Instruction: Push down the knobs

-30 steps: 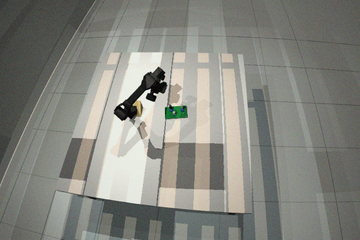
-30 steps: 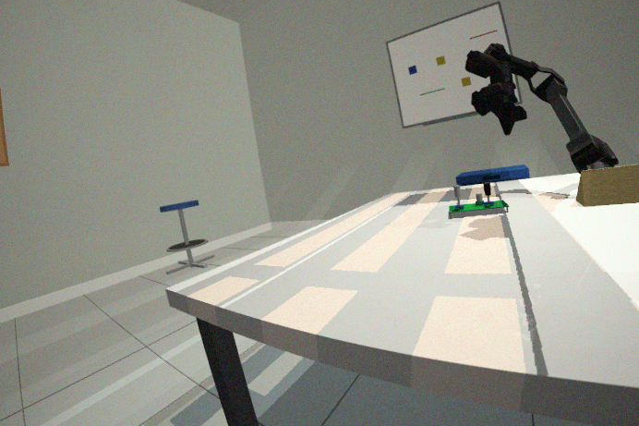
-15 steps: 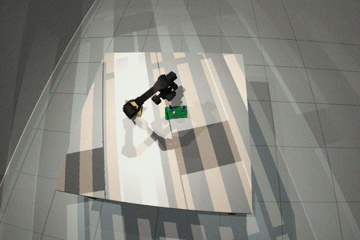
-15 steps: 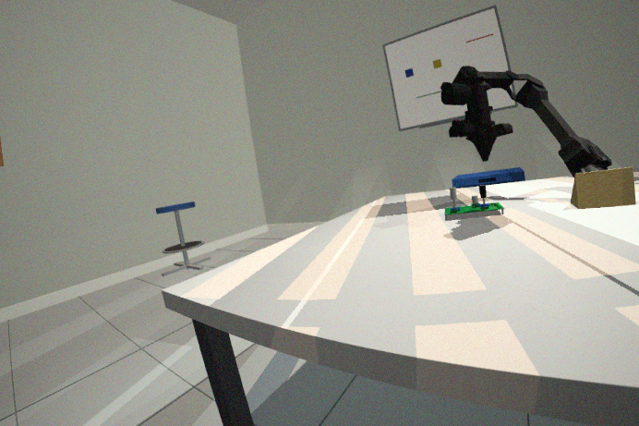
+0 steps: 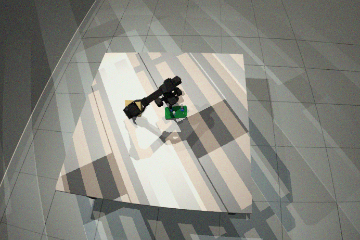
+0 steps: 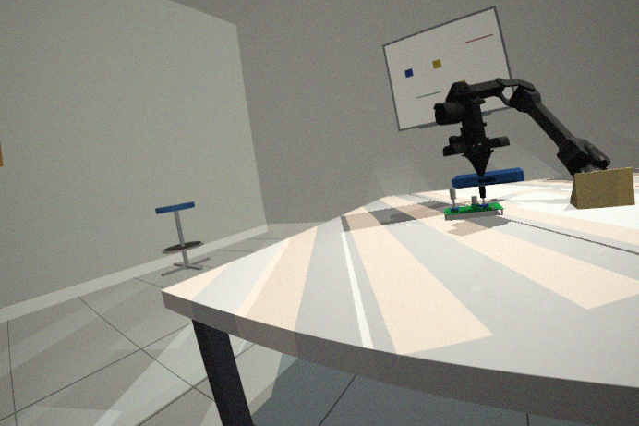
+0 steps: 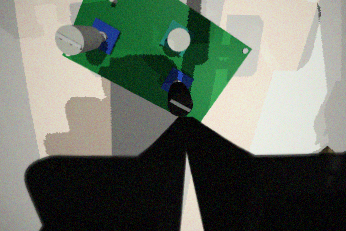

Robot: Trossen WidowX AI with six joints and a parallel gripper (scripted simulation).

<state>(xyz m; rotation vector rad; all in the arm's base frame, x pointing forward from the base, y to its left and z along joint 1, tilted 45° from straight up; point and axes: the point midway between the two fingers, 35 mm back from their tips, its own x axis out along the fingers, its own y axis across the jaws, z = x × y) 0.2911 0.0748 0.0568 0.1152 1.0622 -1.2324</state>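
Now: the black knob 4 cm below my gripper tip. From my gripper tip the other things lie so: grey knob (8 cm ahead, 4 cm below).
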